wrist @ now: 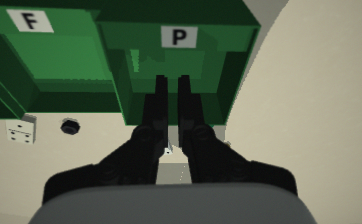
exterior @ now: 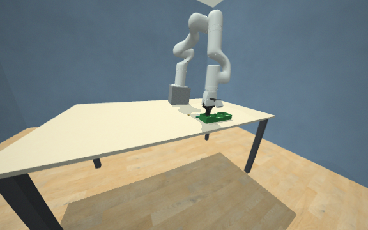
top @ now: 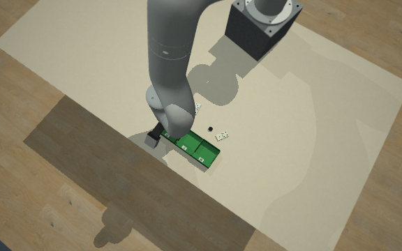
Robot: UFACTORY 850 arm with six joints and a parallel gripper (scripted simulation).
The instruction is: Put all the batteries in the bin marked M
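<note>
Now: the row of green bins 10 mm behind my hand, 80 mm to the left of it and 40 mm below it. From my hand the other things lie so: white domino (130 mm behind, 10 mm to the right, 60 mm below); then green AA battery (70 mm behind, 40 mm to the right, 60 mm below); then small black piece (110 mm behind, 100 mm to the left, 60 mm below).
</note>
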